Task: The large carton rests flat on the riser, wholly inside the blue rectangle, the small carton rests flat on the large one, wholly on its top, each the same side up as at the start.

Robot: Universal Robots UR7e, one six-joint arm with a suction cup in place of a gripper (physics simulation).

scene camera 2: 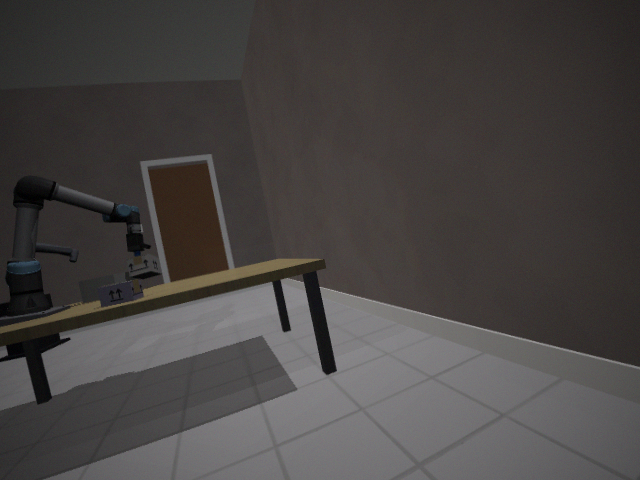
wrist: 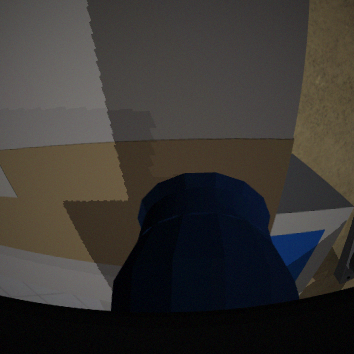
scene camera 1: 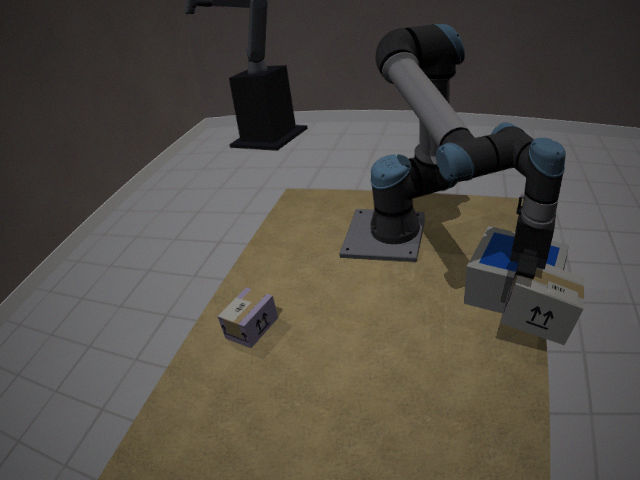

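Observation:
My suction gripper [scene camera 1: 526, 269] [scene camera 2: 137, 253] [wrist: 205, 205] is shut on the large carton [scene camera 1: 540, 312] [scene camera 2: 144, 267] [wrist: 200, 75], a grey-white box with brown tape and up arrows. It holds the carton near one end of its top. The carton hangs in the air, slightly tilted, in front of the riser [scene camera 1: 481, 285] [scene camera 2: 92, 290] [wrist: 315, 185] in scene camera 1 and partly hides it. The blue rectangle [scene camera 1: 496, 246] [wrist: 300, 245] on the riser's top is partly covered from view. The small lilac carton [scene camera 1: 249, 319] [scene camera 2: 114, 293] stands upright on the table, far left in scene camera 1.
The arm's base plate [scene camera 1: 356, 249] sits on the tan table [scene camera 1: 361, 387] [scene camera 2: 232, 277], left of the riser in scene camera 1. The table's right edge runs below the held carton. Another arm on a black pedestal [scene camera 1: 263, 105] stands on the floor behind.

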